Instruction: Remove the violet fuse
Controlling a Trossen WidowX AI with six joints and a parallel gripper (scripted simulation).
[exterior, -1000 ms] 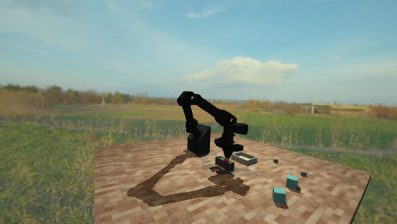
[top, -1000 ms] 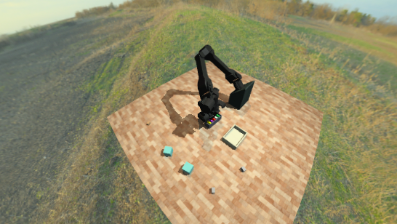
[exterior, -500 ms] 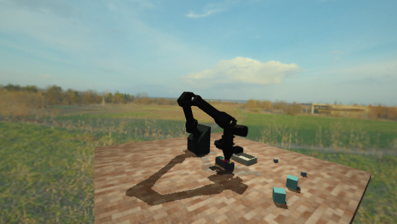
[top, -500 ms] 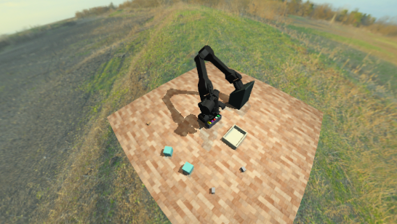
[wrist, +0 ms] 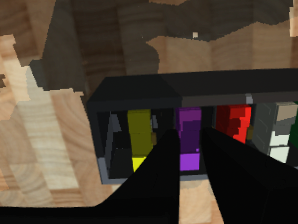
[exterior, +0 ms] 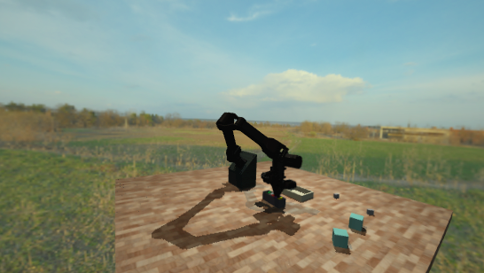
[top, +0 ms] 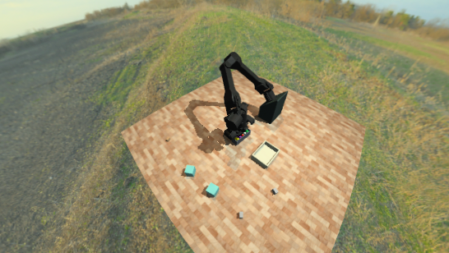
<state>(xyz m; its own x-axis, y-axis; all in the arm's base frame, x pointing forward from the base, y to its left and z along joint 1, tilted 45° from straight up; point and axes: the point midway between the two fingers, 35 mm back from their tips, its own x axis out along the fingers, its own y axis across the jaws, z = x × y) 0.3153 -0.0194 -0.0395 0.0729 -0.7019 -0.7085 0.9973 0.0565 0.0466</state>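
The pale tray is 180 mm to the left of my gripper tip, 30 mm below it and 30 mm behind it.
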